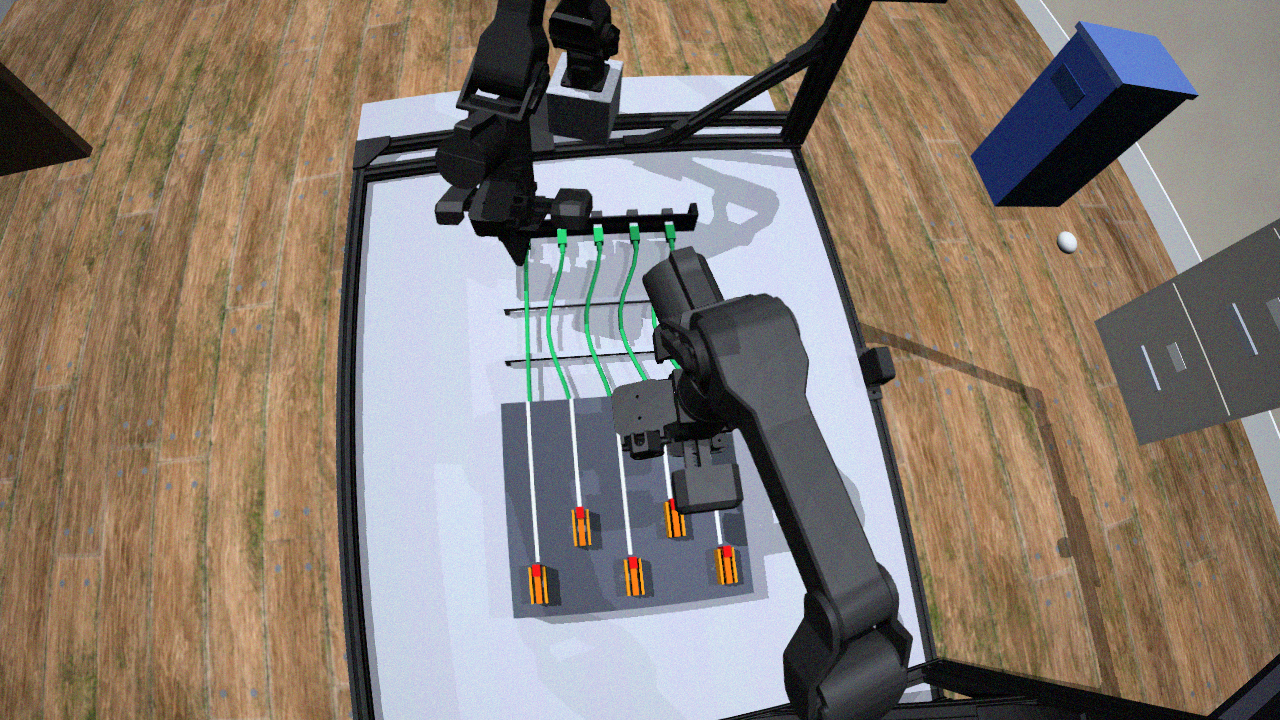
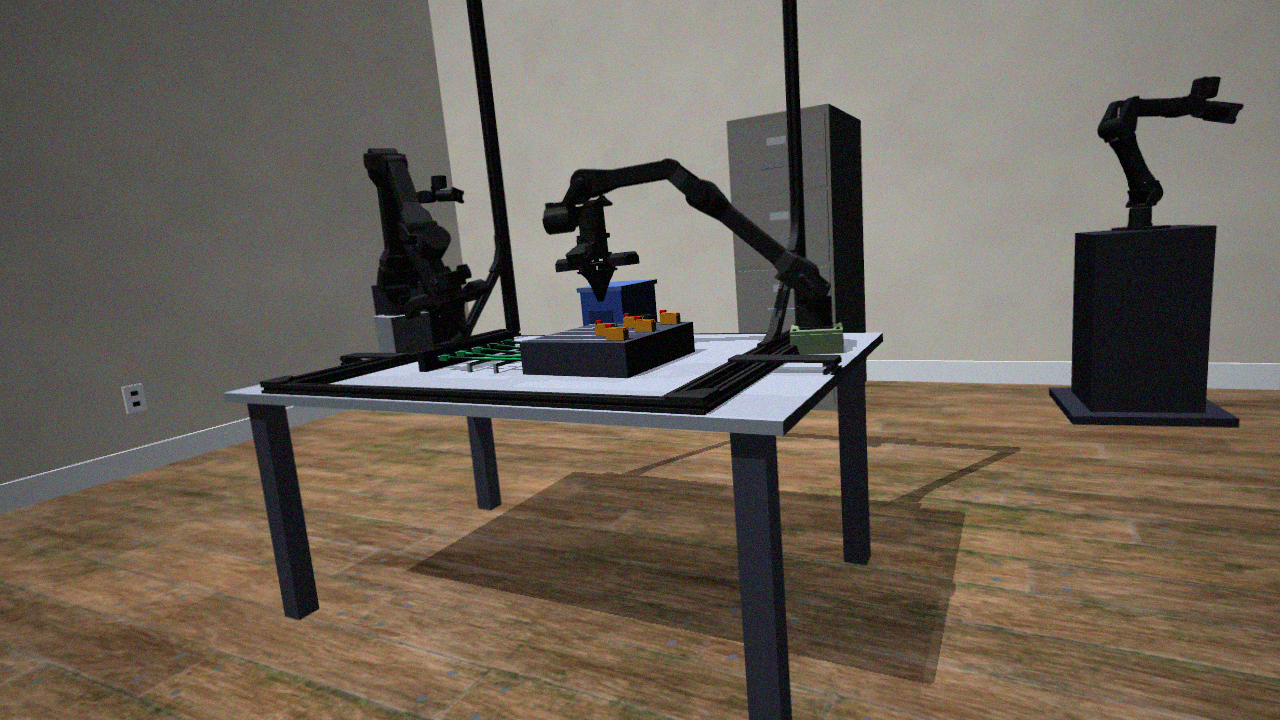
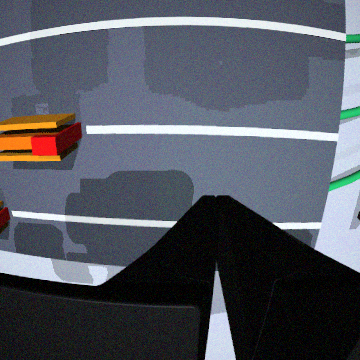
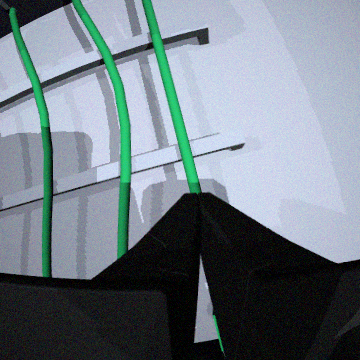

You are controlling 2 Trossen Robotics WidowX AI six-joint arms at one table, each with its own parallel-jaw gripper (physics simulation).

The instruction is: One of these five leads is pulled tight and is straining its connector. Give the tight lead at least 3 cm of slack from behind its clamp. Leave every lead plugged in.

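Places are measured from the left arm's base along level axes (x back, y right, z up), in metres.
Where they show: left gripper, between the fingertips: (image 2: 601, 301) (image 3: 213, 208); right gripper, between the fingertips: (image 1: 520, 264) (image 2: 464, 332) (image 4: 196, 205); left arm's base, origin of its link: (image 2: 816, 326); right arm's base, origin of its link: (image 1: 585, 75) (image 2: 401, 313).
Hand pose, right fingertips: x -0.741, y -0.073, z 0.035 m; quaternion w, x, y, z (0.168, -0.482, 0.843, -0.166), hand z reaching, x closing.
Note:
Each offset is from my right fingertips to the top centre of the thing. "pt": to the spot under its first point.
The leftmost green lead {pt dx +0.069, dy -0.017, dz -0.055 m} (image 1: 528, 331) (image 4: 172, 110) runs straight; the neighbouring lead {pt dx +0.067, dy +0.014, dz -0.055 m} (image 1: 549, 322) (image 4: 121, 100) and others bow sideways. Green plugs {dx -0.038, dy +0.124, dz -0.052 m} (image 1: 597, 235) show at a black socket bar {pt dx -0.019, dy +0.251, dz -0.044 m} (image 1: 684, 217); the straight lead's plug end is hidden by the right arm. Orange clamps with red blocks (image 1: 537, 583) (image 1: 633, 575) (image 3: 42, 142) sit on the dark raised board (image 1: 554, 465) (image 2: 572, 358), at the ends of white lines. My right gripper (image 1: 519, 260) (image 4: 196, 205) is shut and empty, its tips over the straight lead. My left gripper (image 2: 599, 299) (image 3: 213, 208) is shut and empty above the board.
Two thin rails (image 1: 516, 311) (image 1: 516, 362) cross beneath the green leads. The left forearm (image 1: 805, 447) covers the board's right side and part of the rightmost leads. A black frame (image 1: 350, 447) borders the white table. A green block (image 2: 816, 339) stands by the left arm's base.

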